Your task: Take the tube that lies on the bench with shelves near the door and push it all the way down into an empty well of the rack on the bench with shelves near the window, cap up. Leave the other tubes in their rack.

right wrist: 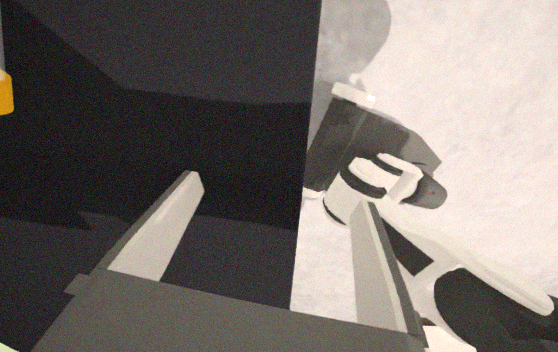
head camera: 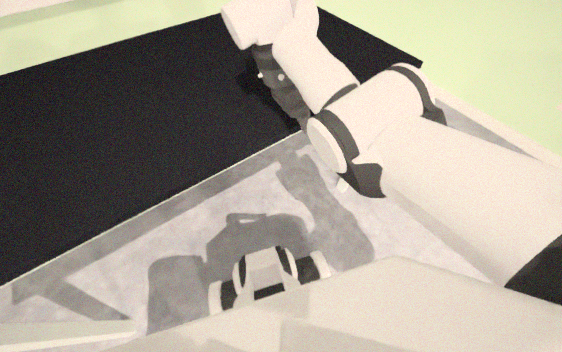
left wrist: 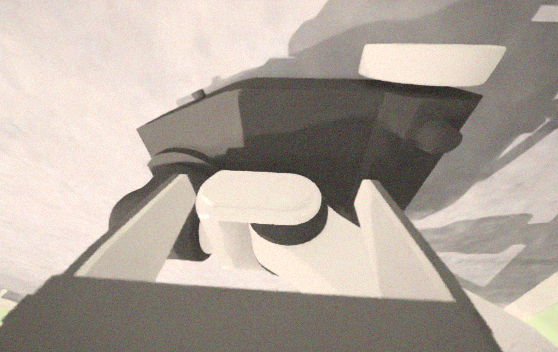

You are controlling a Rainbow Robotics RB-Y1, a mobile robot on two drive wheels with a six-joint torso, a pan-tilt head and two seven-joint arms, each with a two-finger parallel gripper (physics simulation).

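Frame: origin at the robot's base, x back, y left, z down, level; metres.
Seen in the pictures: left gripper, fingertip midpoint: (left wrist: pixel 272 188); right gripper, fingertip midpoint: (right wrist: pixel 276 194) (head camera: pixel 296 119).
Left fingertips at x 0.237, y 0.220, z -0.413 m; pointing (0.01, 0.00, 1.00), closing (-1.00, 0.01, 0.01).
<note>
A point is followed by its place in that frame.
The tube's orange cap (right wrist: pixel 5 94) {x -0.436, y -0.189, z -0.922 m} shows at the left edge of the right wrist view, with a bit of the pale tube above it; the rest is cut off. It lies over the black bench top (head camera: pixel 125 135) {x -0.354, y 0.258, z -0.915 m} (right wrist: pixel 225 50) {x -0.325, y -0.245, z -0.915 m}. My right gripper (right wrist: pixel 276 194) {x -0.278, y -0.180, z -0.920 m} is open and empty, above the bench's front edge, apart from the tube. In the head camera its fingers are hidden behind the arm (head camera: pixel 320 65) {x -0.118, y -0.147, z -1.161 m}. My left gripper (left wrist: pixel 272 188) {x 0.237, y 0.220, z -0.413 m} is open and empty, with the robot's base beyond its fingers. The rack does not show in these views.
The robot's base (left wrist: pixel 310 110) {x 0.194, y 0.193, z -0.169 m} (right wrist: pixel 370 135) {x 0.144, y -0.137, z -0.169 m} stands on the pale floor (head camera: pixel 200 210) {x -0.580, y 0.338, z -0.001 m} in front of the bench. The bench's front edge runs diagonally through the head view. A green wall (head camera: pixel 480 50) {x -1.058, y -1.942, z -0.462 m} stands behind and at the right.
</note>
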